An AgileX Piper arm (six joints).
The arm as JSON. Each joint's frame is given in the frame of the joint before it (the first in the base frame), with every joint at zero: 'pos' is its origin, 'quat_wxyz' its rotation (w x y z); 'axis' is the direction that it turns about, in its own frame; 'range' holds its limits. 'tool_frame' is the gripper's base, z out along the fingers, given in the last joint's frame.
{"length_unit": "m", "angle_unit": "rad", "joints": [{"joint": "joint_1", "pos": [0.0, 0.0, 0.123], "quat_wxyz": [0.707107, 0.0, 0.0, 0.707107], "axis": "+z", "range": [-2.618, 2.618]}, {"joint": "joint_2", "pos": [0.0, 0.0, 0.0], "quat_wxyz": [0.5, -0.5, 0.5, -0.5], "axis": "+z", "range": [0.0, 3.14]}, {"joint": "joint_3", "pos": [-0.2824, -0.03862, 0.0], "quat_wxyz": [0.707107, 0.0, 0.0, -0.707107], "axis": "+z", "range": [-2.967, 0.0]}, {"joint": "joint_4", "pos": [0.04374, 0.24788, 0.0], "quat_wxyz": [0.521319, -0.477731, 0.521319, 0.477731], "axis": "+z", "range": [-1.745, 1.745]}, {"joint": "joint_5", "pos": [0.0, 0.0, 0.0], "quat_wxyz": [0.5, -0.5, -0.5, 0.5], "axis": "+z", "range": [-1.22, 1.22]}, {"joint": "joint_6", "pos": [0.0, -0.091, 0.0], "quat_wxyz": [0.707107, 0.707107, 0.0, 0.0], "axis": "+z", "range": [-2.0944, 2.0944]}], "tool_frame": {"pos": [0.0, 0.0, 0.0], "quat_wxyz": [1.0, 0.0, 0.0, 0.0]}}
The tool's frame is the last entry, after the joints.
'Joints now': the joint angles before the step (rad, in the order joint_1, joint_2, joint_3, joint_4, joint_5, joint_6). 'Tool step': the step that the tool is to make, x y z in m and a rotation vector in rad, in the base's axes. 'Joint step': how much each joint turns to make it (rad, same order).
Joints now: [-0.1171 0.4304 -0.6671 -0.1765 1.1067 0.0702]
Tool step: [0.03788 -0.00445 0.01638 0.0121 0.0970 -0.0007]
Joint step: [0.0001 0.2034 -0.1053 -0.0001 -0.0002 0.0011]
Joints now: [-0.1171 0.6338 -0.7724 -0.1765 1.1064 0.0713]
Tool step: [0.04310 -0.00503 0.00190 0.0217 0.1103 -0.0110]
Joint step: [0.0001 0.2026 -0.0831 -0.0001 -0.0051 0.0150]
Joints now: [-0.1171 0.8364 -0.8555 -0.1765 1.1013 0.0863]
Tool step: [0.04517 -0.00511 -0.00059 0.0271 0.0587 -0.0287]
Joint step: [0.0001 0.1891 -0.0950 -0.0001 -0.0268 0.0397]
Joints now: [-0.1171 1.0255 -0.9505 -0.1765 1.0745 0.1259]
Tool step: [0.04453 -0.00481 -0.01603 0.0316 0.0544 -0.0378]
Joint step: [0.0001 0.1802 -0.0633 0.0000 -0.0518 0.0536]
